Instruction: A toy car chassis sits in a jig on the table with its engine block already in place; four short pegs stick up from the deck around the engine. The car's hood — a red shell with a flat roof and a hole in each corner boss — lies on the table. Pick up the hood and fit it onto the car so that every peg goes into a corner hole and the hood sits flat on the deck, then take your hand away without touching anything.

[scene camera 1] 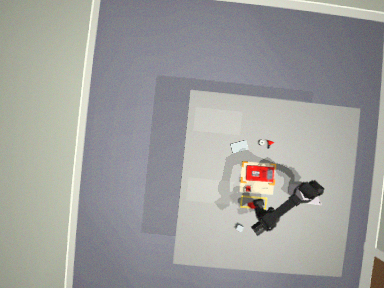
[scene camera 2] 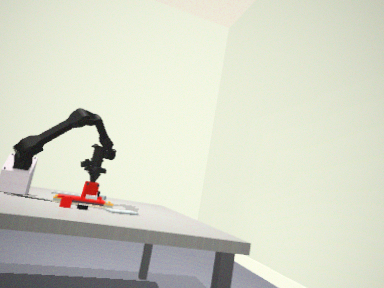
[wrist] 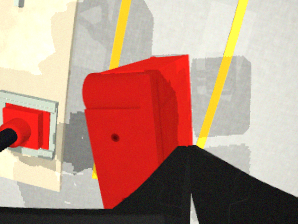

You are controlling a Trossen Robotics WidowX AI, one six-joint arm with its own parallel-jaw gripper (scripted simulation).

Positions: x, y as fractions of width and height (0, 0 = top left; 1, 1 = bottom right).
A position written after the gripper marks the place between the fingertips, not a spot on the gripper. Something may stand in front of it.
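Observation:
You'd see the gripper (wrist: 0.63, 0.69) here, and there's a red hood (wrist: 0.46, 0.52) in that same view as the gripper.

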